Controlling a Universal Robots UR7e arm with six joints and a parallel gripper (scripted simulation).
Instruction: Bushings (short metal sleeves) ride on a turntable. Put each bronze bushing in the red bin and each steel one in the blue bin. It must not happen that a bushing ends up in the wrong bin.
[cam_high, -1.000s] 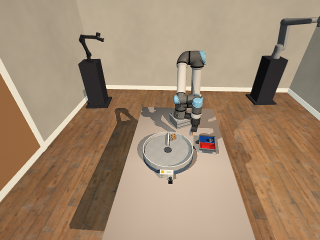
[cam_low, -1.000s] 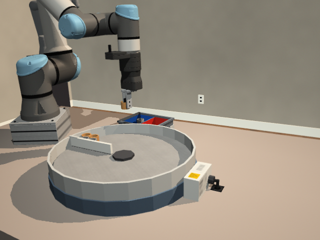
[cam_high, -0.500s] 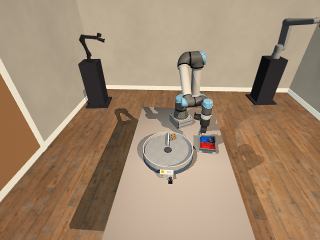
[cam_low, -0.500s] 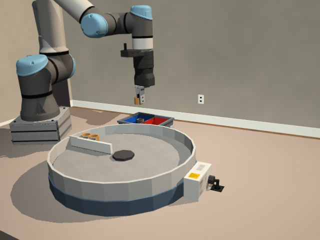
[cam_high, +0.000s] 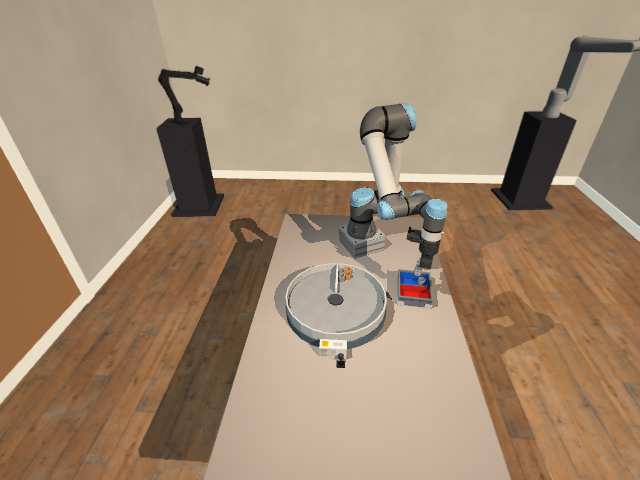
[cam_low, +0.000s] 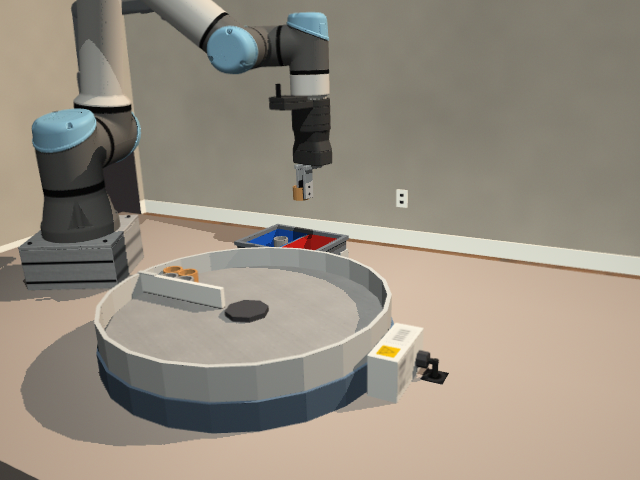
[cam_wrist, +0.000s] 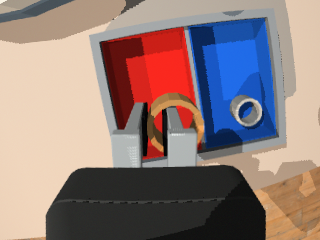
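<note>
Now: hand 40 mm past the bin, 10 mm to the right of it and 140 mm above it. Round my hand: round turntable: 60 mm ahead, 350 mm to the right, 110 mm below.
</note>
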